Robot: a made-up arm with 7 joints. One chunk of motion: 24 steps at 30 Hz.
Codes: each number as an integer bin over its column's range. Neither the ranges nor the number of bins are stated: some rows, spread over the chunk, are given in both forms.
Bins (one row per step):
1: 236 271 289 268 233 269
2: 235 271 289 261 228 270
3: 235 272 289 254 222 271
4: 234 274 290 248 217 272
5: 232 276 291 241 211 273
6: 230 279 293 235 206 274
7: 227 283 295 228 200 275
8: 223 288 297 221 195 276
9: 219 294 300 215 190 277
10: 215 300 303 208 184 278
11: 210 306 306 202 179 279
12: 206 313 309 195 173 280
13: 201 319 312 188 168 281
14: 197 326 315 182 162 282
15: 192 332 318 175 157 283
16: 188 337 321 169 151 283
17: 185 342 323 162 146 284
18: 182 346 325 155 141 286
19: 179 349 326 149 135 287
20: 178 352 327 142 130 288
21: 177 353 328 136 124 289
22: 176 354 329 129 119 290
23: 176 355 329 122 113 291
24: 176 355 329 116 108 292
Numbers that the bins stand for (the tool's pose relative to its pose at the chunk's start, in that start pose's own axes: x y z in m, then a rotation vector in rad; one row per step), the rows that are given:
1: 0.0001 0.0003 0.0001 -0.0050 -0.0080 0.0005
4: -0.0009 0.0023 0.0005 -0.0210 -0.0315 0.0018
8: -0.0065 0.0116 0.0037 -0.0427 -0.0638 0.0034
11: -0.0132 0.0236 0.0077 -0.0579 -0.0873 0.0047
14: -0.0198 0.0369 0.0118 -0.0740 -0.1122 0.0059
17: -0.0259 0.0476 0.0154 -0.0900 -0.1357 0.0067
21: -0.0299 0.0549 0.0176 -0.1109 -0.1680 0.0088
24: -0.0305 0.0562 0.0181 -0.1269 -0.1915 0.0100
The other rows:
2: -0.0004 0.0003 0.0001 -0.0106 -0.0154 0.0010
3: -0.0004 0.0010 0.0001 -0.0162 -0.0242 0.0014
5: -0.0020 0.0036 0.0010 -0.0266 -0.0403 0.0022
6: -0.0030 0.0056 0.0019 -0.0314 -0.0477 0.0026
7: -0.0045 0.0083 0.0028 -0.0371 -0.0565 0.0030
9: -0.0086 0.0156 0.0050 -0.0475 -0.0711 0.0038
10: -0.0106 0.0196 0.0064 -0.0531 -0.0799 0.0042
12: -0.0152 0.0283 0.0091 -0.0635 -0.0961 0.0051
13: -0.0177 0.0323 0.0104 -0.0692 -0.1034 0.0055
15: -0.0223 0.0409 0.0131 -0.0796 -0.1196 0.0063
16: -0.0243 0.0442 0.0145 -0.0844 -0.1284 0.0063
18: -0.0274 0.0502 0.0163 -0.0956 -0.1431 0.0075
19: -0.0289 0.0522 0.0167 -0.1005 -0.1519 0.0079
20: -0.0294 0.0542 0.0172 -0.1061 -0.1592 0.0084
22: -0.0305 0.0555 0.0181 -0.1165 -0.1753 0.0092
23: -0.0305 0.0562 0.0181 -0.1221 -0.1841 0.0096

